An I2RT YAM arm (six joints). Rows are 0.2 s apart.
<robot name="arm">
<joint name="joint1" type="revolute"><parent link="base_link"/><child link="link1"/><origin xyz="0.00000 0.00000 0.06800" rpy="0.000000 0.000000 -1.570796"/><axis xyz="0 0 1"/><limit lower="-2.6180" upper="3.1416"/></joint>
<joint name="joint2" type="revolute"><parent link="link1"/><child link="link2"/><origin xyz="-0.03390 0.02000 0.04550" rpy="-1.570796 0.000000 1.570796"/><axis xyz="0 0 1"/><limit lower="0.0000" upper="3.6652"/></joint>
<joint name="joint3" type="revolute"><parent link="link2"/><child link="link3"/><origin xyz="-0.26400 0.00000 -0.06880" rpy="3.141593 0.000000 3.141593"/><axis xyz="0 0 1"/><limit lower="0.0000" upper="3.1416"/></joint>
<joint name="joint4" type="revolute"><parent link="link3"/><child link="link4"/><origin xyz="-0.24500 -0.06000 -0.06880" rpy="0.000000 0.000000 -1.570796"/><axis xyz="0 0 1"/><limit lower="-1.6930" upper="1.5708"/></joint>
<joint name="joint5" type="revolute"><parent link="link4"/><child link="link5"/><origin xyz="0.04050 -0.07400 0.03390" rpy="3.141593 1.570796 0.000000"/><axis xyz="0 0 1"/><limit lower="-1.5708" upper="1.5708"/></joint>
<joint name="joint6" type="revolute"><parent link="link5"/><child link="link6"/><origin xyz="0.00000 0.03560 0.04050" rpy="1.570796 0.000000 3.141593"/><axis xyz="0 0 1"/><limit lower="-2.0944" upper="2.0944"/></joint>
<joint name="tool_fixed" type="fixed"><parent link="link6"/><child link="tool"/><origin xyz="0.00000 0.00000 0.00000" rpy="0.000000 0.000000 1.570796"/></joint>
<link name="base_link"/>
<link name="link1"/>
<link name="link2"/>
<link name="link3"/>
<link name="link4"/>
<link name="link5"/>
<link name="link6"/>
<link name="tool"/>
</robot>
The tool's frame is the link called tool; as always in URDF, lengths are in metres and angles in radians.
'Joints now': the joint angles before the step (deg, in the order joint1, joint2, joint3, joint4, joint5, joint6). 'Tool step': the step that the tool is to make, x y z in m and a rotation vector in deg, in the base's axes. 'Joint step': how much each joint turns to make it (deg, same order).
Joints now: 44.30, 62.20, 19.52, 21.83, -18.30, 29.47
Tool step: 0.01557, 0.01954, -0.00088, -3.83, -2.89, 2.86
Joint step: 0.70, 7.94, 4.90, 0.66, -0.22, -5.50
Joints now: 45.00, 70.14, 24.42, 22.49, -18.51, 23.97
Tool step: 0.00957, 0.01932, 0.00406, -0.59, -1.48, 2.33
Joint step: 1.47, 5.18, 4.34, 0.88, -0.21, -1.79
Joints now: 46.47, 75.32, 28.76, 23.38, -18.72, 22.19
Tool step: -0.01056, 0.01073, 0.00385, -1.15, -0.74, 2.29
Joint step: 3.45, -0.36, 1.10, -2.06, 1.59, -0.78
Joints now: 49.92, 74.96, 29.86, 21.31, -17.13, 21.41
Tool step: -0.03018, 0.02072, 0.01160, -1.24, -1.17, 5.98
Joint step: 8.24, -1.81, 2.08, -4.38, 2.75, -0.63
